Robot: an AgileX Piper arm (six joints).
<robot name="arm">
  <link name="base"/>
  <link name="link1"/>
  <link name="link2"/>
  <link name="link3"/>
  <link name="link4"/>
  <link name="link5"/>
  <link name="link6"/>
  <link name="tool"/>
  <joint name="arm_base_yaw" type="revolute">
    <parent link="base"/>
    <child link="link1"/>
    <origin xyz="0 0 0.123"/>
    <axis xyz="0 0 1"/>
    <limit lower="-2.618" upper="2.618"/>
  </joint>
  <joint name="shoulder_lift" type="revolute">
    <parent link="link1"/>
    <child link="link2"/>
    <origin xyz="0 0 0" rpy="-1.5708 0 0"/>
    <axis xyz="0 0 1"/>
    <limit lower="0" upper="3.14"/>
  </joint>
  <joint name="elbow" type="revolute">
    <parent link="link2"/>
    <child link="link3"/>
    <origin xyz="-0.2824 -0.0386 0"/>
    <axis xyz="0 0 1"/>
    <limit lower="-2.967" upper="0"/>
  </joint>
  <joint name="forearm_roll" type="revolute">
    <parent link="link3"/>
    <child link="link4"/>
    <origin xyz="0.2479 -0.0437 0" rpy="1.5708 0 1.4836"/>
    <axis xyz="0 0 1"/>
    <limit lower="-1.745" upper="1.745"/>
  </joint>
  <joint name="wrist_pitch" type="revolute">
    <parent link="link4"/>
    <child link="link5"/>
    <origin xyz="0 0 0" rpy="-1.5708 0 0"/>
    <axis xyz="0 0 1"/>
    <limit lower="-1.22" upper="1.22"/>
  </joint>
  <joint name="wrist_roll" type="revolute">
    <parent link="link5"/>
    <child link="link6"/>
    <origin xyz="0 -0.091 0" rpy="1.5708 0 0"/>
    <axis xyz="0 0 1"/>
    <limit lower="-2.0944" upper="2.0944"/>
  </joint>
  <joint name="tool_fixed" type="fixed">
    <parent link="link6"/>
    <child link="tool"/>
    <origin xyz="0 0 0"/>
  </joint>
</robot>
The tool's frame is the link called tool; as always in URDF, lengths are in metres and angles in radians.
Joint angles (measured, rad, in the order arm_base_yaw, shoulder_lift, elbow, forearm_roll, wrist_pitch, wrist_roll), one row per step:
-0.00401 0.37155 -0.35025 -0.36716 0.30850 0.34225
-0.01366 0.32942 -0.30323 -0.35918 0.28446 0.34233
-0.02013 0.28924 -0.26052 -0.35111 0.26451 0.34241
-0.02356 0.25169 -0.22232 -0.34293 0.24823 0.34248
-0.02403 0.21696 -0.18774 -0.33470 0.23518 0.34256
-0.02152 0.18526 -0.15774 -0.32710 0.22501 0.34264
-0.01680 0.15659 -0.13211 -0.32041 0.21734 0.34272
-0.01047 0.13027 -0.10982 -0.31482 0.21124 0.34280
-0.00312 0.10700 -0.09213 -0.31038 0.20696 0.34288
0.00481 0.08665 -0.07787 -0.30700 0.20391 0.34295
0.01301 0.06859 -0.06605 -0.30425 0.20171 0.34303
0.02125 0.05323 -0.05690 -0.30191 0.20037 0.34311
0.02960 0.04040 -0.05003 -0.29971 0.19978 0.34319
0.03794 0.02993 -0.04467 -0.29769 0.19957 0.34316
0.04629 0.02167 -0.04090 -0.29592 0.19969 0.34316
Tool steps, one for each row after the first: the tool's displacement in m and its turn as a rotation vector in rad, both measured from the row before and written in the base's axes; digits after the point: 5 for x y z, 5 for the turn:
-0.00509 0.00016 -0.01035 0.00734 -0.01766 -0.00064
-0.00454 0.00035 -0.00959 0.00744 -0.01631 0.00092
-0.00393 0.00049 -0.00875 0.00759 -0.01483 0.00256
-0.00335 0.00060 -0.00813 0.00774 -0.01265 0.00432
-0.00283 0.00068 -0.00714 0.00721 -0.01149 0.00624
-0.00238 0.00071 -0.00615 0.00641 -0.01044 0.00755
-0.00204 0.00071 -0.00536 0.00540 -0.00990 0.00858
-0.00172 0.00067 -0.00419 0.00435 -0.00969 0.00896
-0.00144 0.00063 -0.00334 0.00338 -0.00900 0.00910
-0.00122 0.00059 -0.00274 0.00284 -0.00832 0.00907
-0.00102 0.00054 -0.00209 0.00250 -0.00745 0.00884
-0.00084 0.00051 -0.00154 0.00242 -0.00647 0.00872
-0.00067 0.00049 -0.00121 0.00215 -0.00524 0.00860
-0.00054 0.00048 -0.00083 0.00195 -0.00430 0.00850

